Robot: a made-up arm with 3 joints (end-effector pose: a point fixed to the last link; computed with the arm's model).
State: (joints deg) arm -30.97 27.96 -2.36
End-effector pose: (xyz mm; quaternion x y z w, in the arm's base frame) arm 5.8 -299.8 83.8 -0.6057 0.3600 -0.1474 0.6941
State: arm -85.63 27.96 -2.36
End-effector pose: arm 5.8 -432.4 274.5 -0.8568 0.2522 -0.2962 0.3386
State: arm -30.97 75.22 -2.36
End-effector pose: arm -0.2 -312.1 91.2 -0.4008 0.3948 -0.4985 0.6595
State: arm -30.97 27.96 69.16
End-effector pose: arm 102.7 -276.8 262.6 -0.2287 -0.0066 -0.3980 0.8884
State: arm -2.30 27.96 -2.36
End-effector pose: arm 5.8 -178.1 54.5 -0.4149 0.3853 -0.0537 0.8225
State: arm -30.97 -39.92 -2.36
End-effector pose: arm -6.7 -284.6 74.7 -0.7172 0.2082 0.3840 0.5430
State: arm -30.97 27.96 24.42
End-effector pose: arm 65.5 -279.1 134.7 -0.4851 0.2319 -0.2537 0.8041
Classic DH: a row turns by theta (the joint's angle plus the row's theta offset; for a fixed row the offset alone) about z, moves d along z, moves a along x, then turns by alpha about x. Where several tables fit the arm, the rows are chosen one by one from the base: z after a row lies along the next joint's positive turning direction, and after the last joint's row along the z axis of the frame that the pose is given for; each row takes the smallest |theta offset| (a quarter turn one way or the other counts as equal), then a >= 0, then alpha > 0; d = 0 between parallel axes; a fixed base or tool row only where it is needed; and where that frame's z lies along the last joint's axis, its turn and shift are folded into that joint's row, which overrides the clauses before.
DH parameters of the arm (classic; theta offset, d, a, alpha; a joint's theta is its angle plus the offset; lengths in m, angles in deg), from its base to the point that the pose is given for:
base (fixed): -90 0.3074 0.1816 -90
joint 1: 0 -0.0136 -0.0133 -90
joint 2: 33.12 0.0856 0.0957 56.3
joint 3: -75.22 0.1353 -0.155 113.35
tool (fixed): 102.6 0.0887 0 0

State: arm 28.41 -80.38 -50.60
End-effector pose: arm 66.1 -114.3 19.4 -0.6913 -0.3338 0.5290 0.3616
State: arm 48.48 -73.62 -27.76
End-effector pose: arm 11.5 8.0 96.1 -0.4616 -0.3525 0.5119 0.6330
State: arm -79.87 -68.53 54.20
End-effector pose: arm 18.2 -280.6 155.7 -0.6854 0.3492 0.3310 0.5466
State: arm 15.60 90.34 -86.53
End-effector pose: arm -202.4 2.0 103.4 -0.2435 0.7837 0.2461 0.5157
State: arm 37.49 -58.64 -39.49
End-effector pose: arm 11.3 -63.2 37.0 -0.5803 -0.2116 0.5148 0.5945
